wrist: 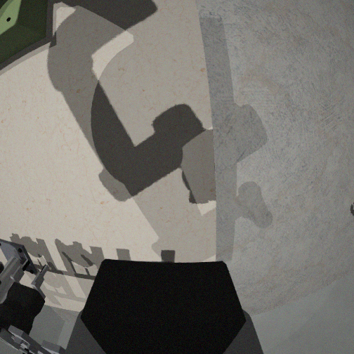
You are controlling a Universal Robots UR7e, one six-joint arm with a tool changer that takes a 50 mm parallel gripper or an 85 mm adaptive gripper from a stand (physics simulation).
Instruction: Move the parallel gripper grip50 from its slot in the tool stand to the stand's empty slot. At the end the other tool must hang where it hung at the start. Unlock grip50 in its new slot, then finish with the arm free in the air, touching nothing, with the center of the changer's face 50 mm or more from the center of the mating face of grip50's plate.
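Observation:
Part of the tool stand [15, 249] shows at the lower left edge of the wrist view, with a grey foot plate and grey metal parts. A black tool body [21, 306] is at the stand, cut off by the view's left edge; I cannot tell whether it is grip50 or the other tool. The stand's slots are mostly out of view, so the empty slot cannot be made out. A black block on my wrist fills the bottom middle. No gripper fingers show beyond it, and the changer's face is hidden.
A pale table top [45, 165] spans the left and middle, with shadows of the arm and stand across it. Its edge runs down right of the middle, with the grey floor [300, 125] beyond. A green, dark-rimmed object [22, 30] is at the upper left corner.

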